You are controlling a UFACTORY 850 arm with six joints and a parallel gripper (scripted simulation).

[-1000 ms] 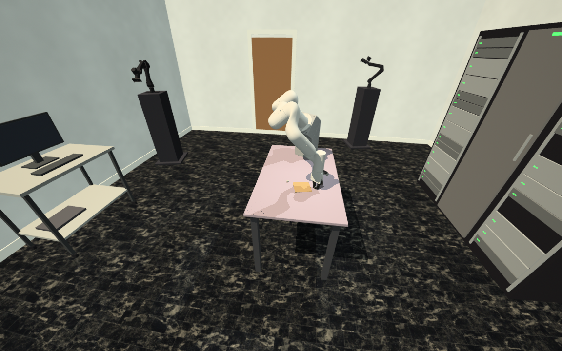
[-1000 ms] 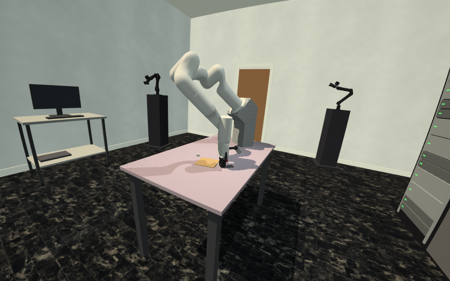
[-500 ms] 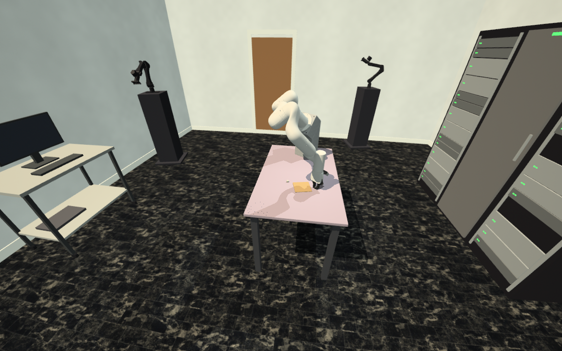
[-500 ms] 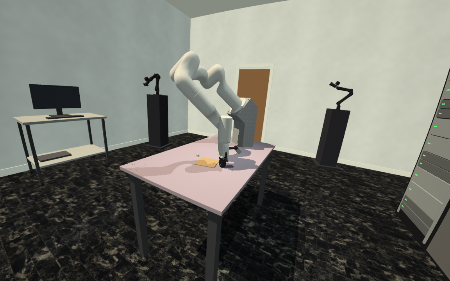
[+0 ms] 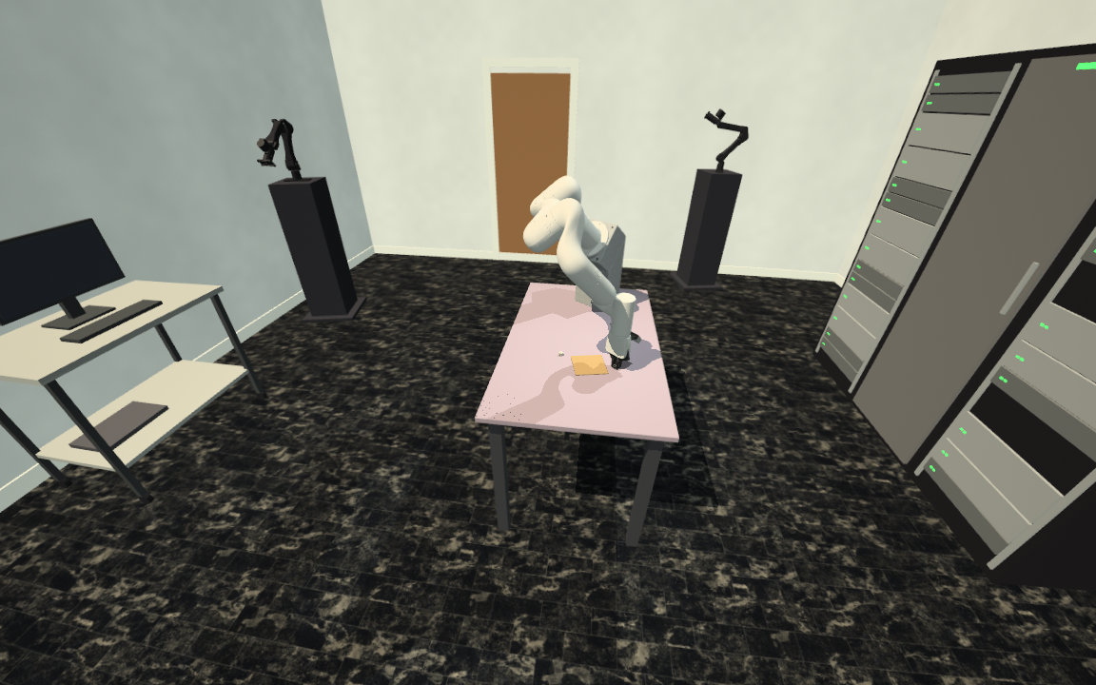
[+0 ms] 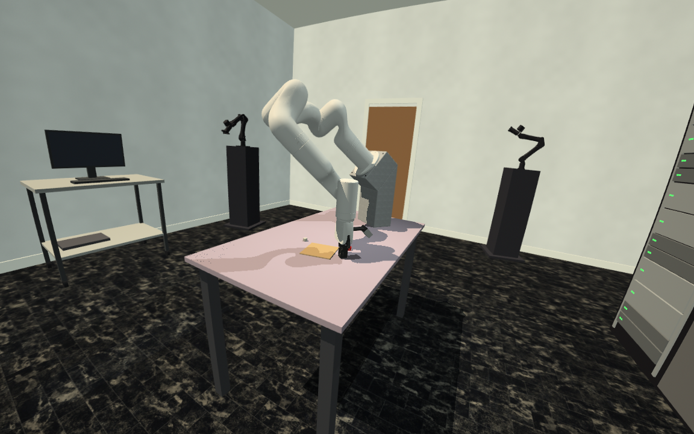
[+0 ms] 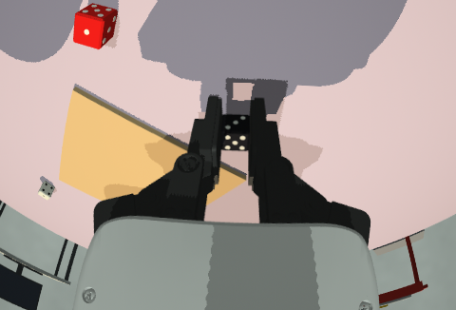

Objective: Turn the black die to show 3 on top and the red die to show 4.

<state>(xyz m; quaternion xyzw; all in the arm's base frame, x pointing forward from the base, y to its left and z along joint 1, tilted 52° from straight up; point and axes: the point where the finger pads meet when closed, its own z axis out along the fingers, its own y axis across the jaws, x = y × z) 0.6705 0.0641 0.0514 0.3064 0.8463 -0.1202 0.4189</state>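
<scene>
Right now my hand is 10 mm to the left of the black die and 10 mm above it. Round my hand: mat 110 mm to the right, 30 mm behind, 20 mm below; red die 90 mm behind, 10 mm to the left, 10 mm below; white die 230 mm to the right, 110 mm behind, 10 mm below.
</scene>
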